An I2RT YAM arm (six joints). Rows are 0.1 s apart.
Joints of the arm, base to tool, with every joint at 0 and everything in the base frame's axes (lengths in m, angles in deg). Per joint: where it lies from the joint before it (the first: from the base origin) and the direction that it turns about. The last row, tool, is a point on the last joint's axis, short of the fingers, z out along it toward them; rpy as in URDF.
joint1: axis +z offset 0 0 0.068
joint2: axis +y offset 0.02 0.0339 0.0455
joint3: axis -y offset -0.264 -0.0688 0
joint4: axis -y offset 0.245 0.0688 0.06
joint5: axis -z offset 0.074 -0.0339 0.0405
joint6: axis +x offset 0.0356 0 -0.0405
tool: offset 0 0 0 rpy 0 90 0
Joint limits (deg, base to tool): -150..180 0..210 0..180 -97..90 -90..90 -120..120
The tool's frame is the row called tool.
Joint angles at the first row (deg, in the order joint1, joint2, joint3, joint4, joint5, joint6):
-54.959 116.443 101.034 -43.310 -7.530 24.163
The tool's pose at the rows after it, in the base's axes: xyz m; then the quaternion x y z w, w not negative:
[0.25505 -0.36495 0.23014 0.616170 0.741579 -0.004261 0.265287]
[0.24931 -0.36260 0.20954 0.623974 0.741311 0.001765 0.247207]
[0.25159 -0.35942 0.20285 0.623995 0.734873 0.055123 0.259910]
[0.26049 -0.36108 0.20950 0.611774 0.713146 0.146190 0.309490]
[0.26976 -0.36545 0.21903 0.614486 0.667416 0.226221 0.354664]
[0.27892 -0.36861 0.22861 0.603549 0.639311 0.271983 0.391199]
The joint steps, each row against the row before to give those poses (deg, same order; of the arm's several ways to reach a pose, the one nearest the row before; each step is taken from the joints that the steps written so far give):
-0.700 0.503 -3.300 2.427 -0.087 1.661
-0.459 0.239 -3.891 1.857 -0.175 0.153
0.000 0.002 -1.727 1.925 -6.011 2.011
0.000 -0.023 0.043 4.568 -11.037 4.481
0.088 0.000 0.002 6.949 -8.415 8.983
0.437 0.001 -0.001 6.864 -4.568 6.317

